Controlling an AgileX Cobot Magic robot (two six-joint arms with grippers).
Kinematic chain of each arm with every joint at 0, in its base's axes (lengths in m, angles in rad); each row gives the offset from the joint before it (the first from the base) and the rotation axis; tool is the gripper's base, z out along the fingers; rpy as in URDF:
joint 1: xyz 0 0 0.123 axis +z
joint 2: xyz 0 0 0 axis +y
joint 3: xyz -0.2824 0 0.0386 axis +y
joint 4: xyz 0.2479 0 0.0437 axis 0.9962 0 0.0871
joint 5: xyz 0 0 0 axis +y
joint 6: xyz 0.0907 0 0.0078 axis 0.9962 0 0.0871
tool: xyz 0 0 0 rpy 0 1.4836 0
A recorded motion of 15 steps. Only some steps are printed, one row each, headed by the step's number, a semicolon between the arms.
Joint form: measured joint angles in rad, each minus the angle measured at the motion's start. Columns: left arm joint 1, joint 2, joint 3, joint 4, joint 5, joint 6; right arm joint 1, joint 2, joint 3, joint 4, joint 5, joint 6.
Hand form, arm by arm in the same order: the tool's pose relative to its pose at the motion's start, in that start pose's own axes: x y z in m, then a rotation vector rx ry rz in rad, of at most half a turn. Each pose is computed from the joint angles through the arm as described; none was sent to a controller.
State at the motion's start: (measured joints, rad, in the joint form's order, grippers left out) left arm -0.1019 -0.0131 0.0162 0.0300 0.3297 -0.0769; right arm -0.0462 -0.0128 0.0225 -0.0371 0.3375 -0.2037
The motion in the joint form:
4: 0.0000 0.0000 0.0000 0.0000 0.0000 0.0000; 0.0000 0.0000 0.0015 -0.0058 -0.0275 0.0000
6: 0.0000 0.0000 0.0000 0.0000 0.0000 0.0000; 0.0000 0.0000 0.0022 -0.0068 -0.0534 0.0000
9: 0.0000 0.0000 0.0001 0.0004 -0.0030 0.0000; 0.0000 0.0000 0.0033 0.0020 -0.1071 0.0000
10: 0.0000 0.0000 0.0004 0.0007 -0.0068 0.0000; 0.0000 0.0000 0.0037 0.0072 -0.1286 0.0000
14: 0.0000 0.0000 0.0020 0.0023 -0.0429 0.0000; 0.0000 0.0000 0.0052 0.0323 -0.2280 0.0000
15: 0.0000 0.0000 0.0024 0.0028 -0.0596 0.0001; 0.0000 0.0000 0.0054 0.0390 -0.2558 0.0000
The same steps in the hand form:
4: 0.0000 0.0000 0.0000 0.0000 0.0000 0.0000; -0.0020 -0.0005 0.0001 0.0070 -0.0251 -0.0055
6: 0.0000 0.0000 0.0000 0.0000 0.0000 0.0000; -0.0040 -0.0010 0.0001 0.0123 -0.0497 -0.0065
9: -0.0002 0.0000 0.0000 0.0001 -0.0029 0.0004; -0.0085 -0.0017 -0.0001 0.0203 -0.1018 0.0019
10: -0.0005 0.0000 0.0000 0.0003 -0.0064 0.0007; -0.0103 -0.0019 -0.0003 0.0232 -0.1227 0.0069
14: -0.0033 -0.0002 0.0001 0.0025 -0.0408 0.0022; -0.0186 -0.0034 -0.0017 0.0379 -0.2196 0.0315
15: -0.0046 -0.0003 0.0001 0.0036 -0.0571 0.0028; -0.0210 -0.0040 -0.0023 0.0426 -0.2469 0.0382

